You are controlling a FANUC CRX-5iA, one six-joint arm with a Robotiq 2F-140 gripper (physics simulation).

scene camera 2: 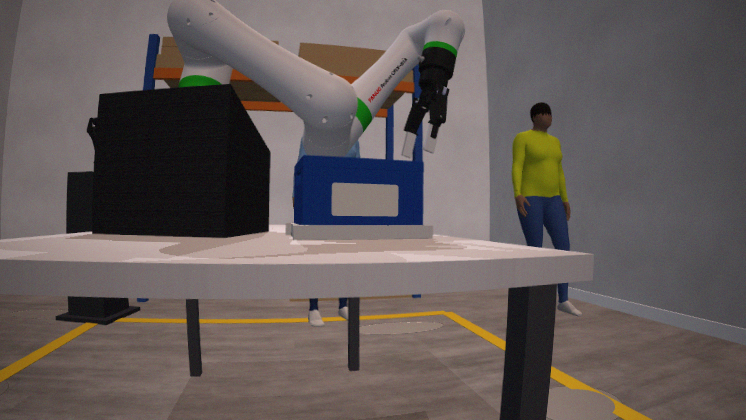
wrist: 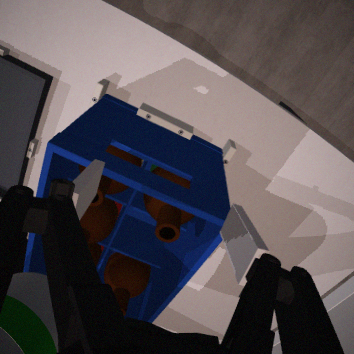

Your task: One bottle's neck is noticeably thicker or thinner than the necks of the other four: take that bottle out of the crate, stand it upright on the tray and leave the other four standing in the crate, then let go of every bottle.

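Places are measured from the arm's base along level axes (x ahead, y left, z up), in metres.
Pixels of known places: gripper, between the fingertips: (scene camera 2: 416,154) (wrist: 164,198); arm's base, origin of its link: (scene camera 2: 196,118).
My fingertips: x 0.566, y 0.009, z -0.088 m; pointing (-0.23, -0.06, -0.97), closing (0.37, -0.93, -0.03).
Note:
For each thing: its top centre in the pictures, then the offset to it from my fingertips. "spot": a spot on its surface instead.
- blue crate, centre of its top: (wrist: 100,272) (scene camera 2: 355,163) dy -0.024, dx -0.153, dz -0.031 m
- dark tray, a spot on its surface: (wrist: 17,105) spot: dy +0.204, dx -0.150, dz -0.201 m
The blue crate (scene camera 2: 313,193) (wrist: 165,122) stands on the table, with brown bottles upright in its compartments. In the wrist view one bottle (wrist: 169,216) shows its open mouth near the handle-slot wall. Another bottle (wrist: 127,275) stands lower down, past a bottle-free compartment. More bottles (wrist: 100,220) stand in the left row, partly behind a finger. I cannot tell which neck differs. The dark tray (wrist: 17,105) lies left of the crate in the wrist view; it does not show in the scene view. My gripper (scene camera 2: 419,149) (wrist: 164,198) is open and empty, tilted above the crate's end.
White locating blocks (wrist: 165,121) stand around the crate's foot. A large black box (scene camera 2: 161,166) stands on the table (scene camera 2: 313,276) left of the crate in the scene view. A person in a yellow top (scene camera 2: 537,161) stands behind at the right. Shelving (scene camera 2: 390,135) stands behind the arm.

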